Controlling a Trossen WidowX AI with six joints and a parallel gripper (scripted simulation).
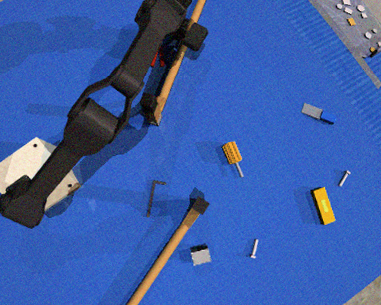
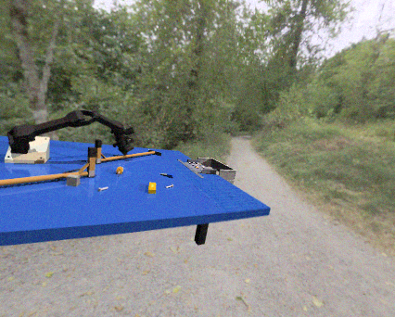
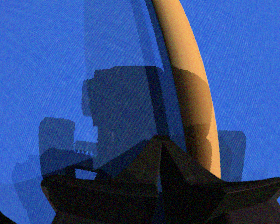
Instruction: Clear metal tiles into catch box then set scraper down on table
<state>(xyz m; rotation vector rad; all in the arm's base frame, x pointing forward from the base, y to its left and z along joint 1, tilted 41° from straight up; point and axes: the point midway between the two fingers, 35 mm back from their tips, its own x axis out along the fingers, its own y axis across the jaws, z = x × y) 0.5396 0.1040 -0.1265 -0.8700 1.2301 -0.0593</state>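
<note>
My gripper tip is 6 cm below the long scraper, 3 cm short of it and 1 cm to the left of it. The rest, counted from my gripper tip: black hex key (33 cm to the right, 29 cm behind); red-handled tool (8 cm behind, 1 cm to the right); orange-handled tool (37 cm to the right, 9 cm behind, 1 cm above).
</note>
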